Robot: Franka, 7 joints.
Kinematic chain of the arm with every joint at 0, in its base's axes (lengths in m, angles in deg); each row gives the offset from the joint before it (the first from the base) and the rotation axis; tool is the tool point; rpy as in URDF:
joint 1: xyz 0 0 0.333 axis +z
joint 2: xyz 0 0 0 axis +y
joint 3: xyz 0 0 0.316 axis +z
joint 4: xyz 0.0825 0 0 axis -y
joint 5: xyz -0.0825 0 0.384 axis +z
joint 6: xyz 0 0 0 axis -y
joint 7: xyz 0.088 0 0 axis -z
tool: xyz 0 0 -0.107 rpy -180 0 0
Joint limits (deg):
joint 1: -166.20..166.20
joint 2: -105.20..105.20
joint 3: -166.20..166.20
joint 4: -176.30..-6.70
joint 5: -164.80..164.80
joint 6: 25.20..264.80
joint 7: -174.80..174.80
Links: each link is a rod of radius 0.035 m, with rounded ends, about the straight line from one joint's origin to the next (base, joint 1, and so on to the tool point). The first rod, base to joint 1, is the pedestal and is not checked.
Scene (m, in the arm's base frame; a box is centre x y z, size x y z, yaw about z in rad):
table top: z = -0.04
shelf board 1: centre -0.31 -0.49 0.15 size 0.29 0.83 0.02 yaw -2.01
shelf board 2: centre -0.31 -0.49 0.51 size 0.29 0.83 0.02 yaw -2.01
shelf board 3: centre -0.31 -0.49 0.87 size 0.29 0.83 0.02 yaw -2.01
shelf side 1: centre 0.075 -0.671 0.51 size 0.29 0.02 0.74 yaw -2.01
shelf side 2: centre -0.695 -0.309 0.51 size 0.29 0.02 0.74 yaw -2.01
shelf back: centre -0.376 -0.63 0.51 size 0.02 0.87 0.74 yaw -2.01
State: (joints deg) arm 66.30 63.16 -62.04 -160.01 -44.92 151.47 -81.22
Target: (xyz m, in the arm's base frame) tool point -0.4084 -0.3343 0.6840
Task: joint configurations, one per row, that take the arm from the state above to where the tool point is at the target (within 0.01 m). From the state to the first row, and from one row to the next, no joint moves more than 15 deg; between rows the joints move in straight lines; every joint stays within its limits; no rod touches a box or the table.
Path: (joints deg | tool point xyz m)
1: 57.49 64.84 -74.24 -155.33 -40.22 148.23 -80.03 | 0.2817 -0.2466 0.1773
2: 48.67 66.52 -86.45 -150.65 -35.53 144.99 -78.85 | 0.2642 -0.3306 0.2660
3: 39.86 68.20 -98.65 -145.97 -30.83 141.75 -77.66 | 0.2141 -0.3951 0.3680
4: 31.05 69.88 -110.86 -141.29 -26.14 138.51 -76.48 | 0.1418 -0.4265 0.4774
5: 22.23 71.57 -123.06 -136.61 -21.44 135.27 -75.29 | 0.0624 -0.4175 0.5869
6: 12.28 62.72 -133.19 -135.15 -28.02 137.23 -77.27 | -0.0791 -0.3909 0.6417
7: 2.33 53.87 -143.31 -133.70 -34.60 139.20 -79.24 | -0.2214 -0.3157 0.6752
8: -7.62 45.02 -153.43 -132.24 -41.18 141.17 -81.22 | -0.3416 -0.1923 0.6840
9: -7.83 32.81 -147.24 -122.62 -41.17 145.18 -81.22 | -0.3800 -0.2660 0.6845
10: -8.04 20.60 -141.04 -113.01 -41.16 149.19 -81.22 | -0.4084 -0.3343 0.6840

